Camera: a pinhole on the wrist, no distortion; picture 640 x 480 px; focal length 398.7 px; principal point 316.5 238.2 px. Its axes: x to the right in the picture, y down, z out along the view. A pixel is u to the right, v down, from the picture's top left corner.
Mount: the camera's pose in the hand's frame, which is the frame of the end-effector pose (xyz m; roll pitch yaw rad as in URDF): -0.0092 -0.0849 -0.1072 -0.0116 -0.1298 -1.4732
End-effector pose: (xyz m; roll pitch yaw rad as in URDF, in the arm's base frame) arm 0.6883 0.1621 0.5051 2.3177 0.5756 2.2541
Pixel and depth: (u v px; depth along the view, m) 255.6 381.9 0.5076
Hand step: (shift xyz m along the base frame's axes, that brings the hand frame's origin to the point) 0.2415 0.2305 -0.2623
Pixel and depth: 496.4 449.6 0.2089
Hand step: -0.0078 -0.0124 -0.2093
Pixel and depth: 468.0 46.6 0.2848
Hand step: 0.1786 -0.1783 -0.1384
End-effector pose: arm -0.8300 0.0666 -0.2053 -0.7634 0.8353 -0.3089
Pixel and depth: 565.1 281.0 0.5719
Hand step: 0.5147 -0.0680 0.3468
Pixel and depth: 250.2 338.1 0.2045
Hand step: 0.0951 0.0203 0.0247
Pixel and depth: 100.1 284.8 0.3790
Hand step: 0.1372 0.2616 0.0266
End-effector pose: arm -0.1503 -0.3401 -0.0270 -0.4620 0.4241 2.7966
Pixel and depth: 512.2 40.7 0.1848
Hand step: 0.0552 0.0895 0.1749
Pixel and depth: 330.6 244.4 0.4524
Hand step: -0.1644 -0.0643 0.2973
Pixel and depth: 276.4 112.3 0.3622
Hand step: -0.0131 -0.1008 0.2602
